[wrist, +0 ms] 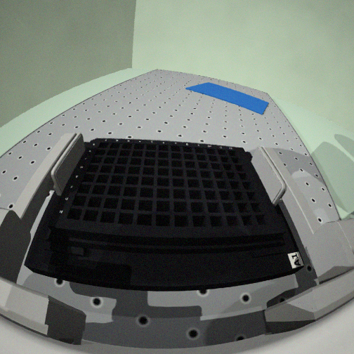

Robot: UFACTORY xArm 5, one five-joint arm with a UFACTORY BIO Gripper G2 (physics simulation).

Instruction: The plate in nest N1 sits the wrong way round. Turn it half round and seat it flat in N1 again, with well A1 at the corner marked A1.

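Note:
The black plate [159, 186], with its grid of square wells, sits in the middle of the wrist view. Small white marks run along its far and left edges. It lies in the black nest [175, 272], whose near part shows below it. A white label reading A1 [295, 260] is at the nest's near right corner. My gripper [171, 172] is shut on the plate, with one pad against its left side and one against its right side. The plate looks level. The contact faces of the pads and the plate's underside are hidden.
The nest stands on a grey table top [150, 107] with rows of small holes. A blue rectangle [230, 97] lies on the table at the far right. Pale green walls rise behind the table. Shadows fall on the table in front of the nest.

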